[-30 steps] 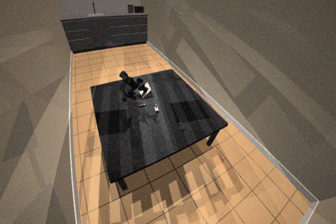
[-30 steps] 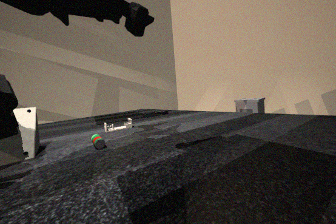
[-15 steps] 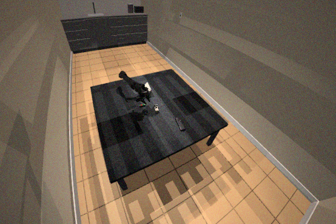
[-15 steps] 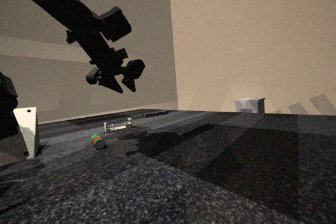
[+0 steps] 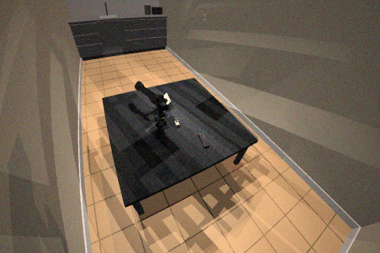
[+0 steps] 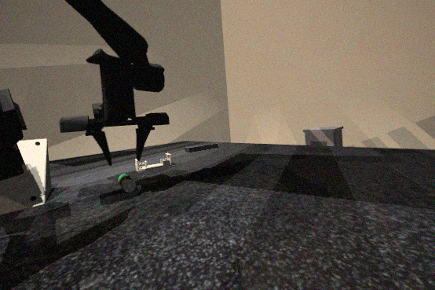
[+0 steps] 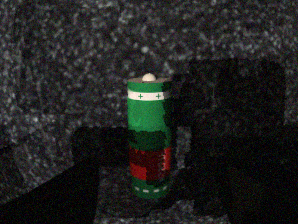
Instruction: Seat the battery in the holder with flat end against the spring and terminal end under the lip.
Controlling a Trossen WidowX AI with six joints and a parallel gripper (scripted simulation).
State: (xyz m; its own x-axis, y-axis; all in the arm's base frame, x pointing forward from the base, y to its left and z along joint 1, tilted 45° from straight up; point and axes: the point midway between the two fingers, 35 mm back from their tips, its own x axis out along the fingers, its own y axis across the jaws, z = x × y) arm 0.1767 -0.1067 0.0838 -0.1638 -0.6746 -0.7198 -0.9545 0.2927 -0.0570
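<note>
The battery is 40 mm below my gripper tip. The rest, counted from my gripper tip: dark bar (440 mm ahead, 220 mm to the left, 40 mm below).
</note>
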